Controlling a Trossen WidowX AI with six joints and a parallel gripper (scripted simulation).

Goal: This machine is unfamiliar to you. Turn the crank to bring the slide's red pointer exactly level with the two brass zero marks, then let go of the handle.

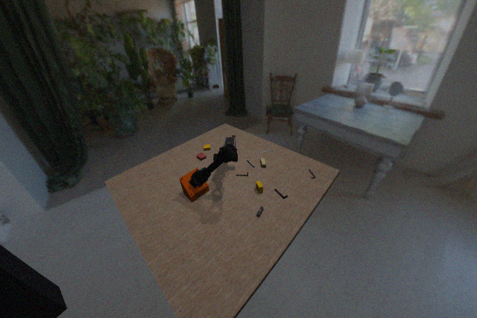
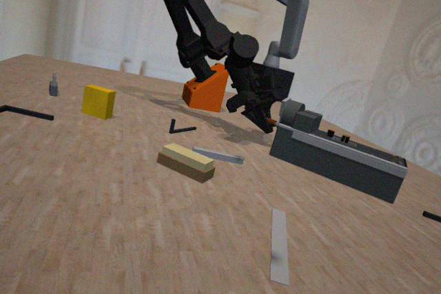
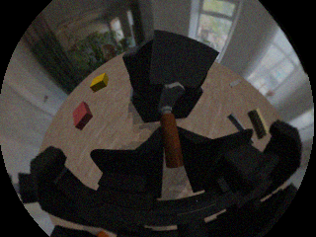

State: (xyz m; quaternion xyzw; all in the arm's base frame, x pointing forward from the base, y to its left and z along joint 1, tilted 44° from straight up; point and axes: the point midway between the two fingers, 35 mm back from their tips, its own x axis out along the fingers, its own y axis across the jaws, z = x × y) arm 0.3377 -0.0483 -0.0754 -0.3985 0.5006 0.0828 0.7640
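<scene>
Right now my gripper tip is 110 mm short of the red pointer, 70 mm to the right of it and 50 mm below it. Round my gripper tip: brown crank handle (20 mm behind, 10 mm to the right, 20 mm above); red block (70 mm behind, 240 mm to the left, 30 mm below); grey bar (80 mm ahead, 170 mm to the right, 30 mm below).
</scene>
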